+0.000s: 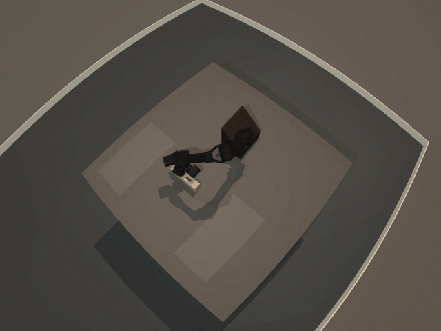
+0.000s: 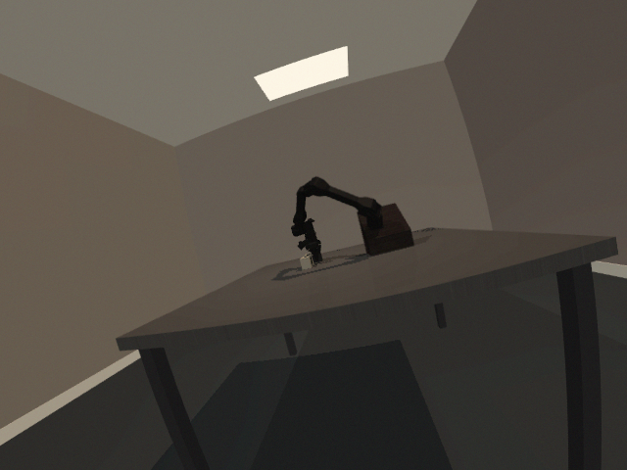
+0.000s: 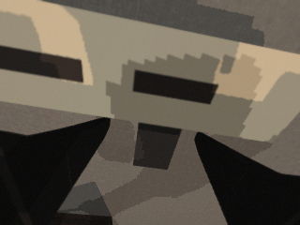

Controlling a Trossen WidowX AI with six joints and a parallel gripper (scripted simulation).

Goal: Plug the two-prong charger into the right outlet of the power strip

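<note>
The black two-prong charger lies 20 mm ahead of my gripper tip and 10 mm above it.
</note>
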